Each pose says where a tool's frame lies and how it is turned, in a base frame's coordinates. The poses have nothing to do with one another.
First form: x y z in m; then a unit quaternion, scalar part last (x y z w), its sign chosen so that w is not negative.
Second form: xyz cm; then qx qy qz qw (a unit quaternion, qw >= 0). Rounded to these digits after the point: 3 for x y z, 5 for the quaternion.
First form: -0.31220 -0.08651 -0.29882 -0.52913 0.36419 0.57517 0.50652
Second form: -31.220 -8.651 -29.882 -0.52913 0.36419 0.57517 0.50652
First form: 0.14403 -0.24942 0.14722 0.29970 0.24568 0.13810 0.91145
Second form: 14.403 -24.942 14.722 0.29970 0.24568 0.13810 0.91145
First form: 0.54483 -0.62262 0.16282 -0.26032 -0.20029 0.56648 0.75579
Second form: 54.483 -62.262 16.282 -0.26032 -0.20029 0.56648 0.75579
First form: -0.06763 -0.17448 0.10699 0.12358 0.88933 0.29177 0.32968
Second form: -6.763 -17.448 10.699 0.12358 0.88933 0.29177 0.32968
